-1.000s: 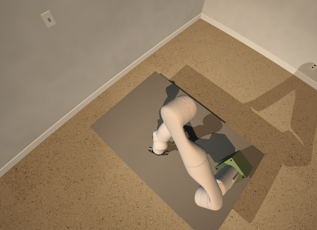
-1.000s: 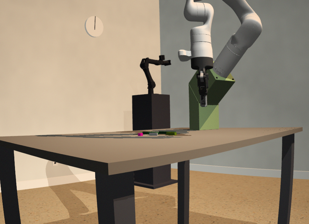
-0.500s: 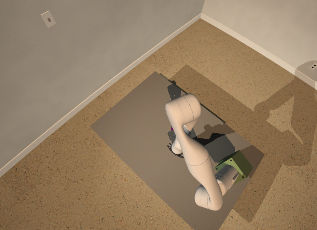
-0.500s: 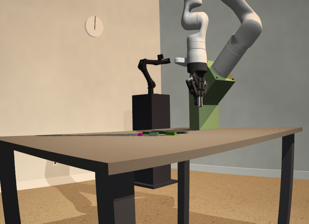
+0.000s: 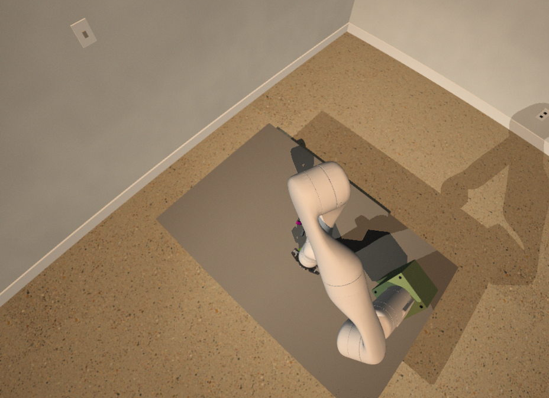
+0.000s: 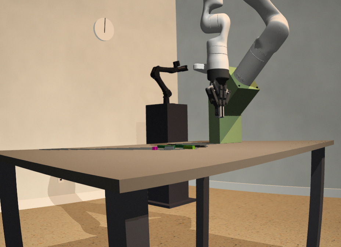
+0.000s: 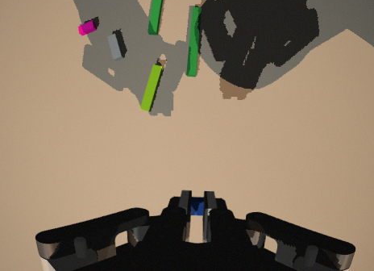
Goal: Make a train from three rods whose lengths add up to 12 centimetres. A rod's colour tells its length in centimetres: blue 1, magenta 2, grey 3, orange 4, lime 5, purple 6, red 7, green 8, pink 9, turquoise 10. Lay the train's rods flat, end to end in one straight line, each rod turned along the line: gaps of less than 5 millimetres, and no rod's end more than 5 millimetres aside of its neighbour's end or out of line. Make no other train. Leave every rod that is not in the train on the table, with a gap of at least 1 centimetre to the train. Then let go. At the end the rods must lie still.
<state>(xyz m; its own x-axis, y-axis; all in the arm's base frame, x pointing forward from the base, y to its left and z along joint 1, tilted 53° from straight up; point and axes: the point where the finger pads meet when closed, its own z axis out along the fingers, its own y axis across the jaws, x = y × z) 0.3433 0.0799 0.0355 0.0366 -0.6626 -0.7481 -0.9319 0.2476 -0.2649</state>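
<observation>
Right now my hand is 12 cm above the lime rod, 9 cm to the left of it and 6 cm short of it. Round my hand: blue rod (1 cm below); then green rod (19 cm to the right, 12 cm below, 6 cm ahead); then grey rod (13 cm to the right, 12 cm below, 10 cm ahead).
</observation>
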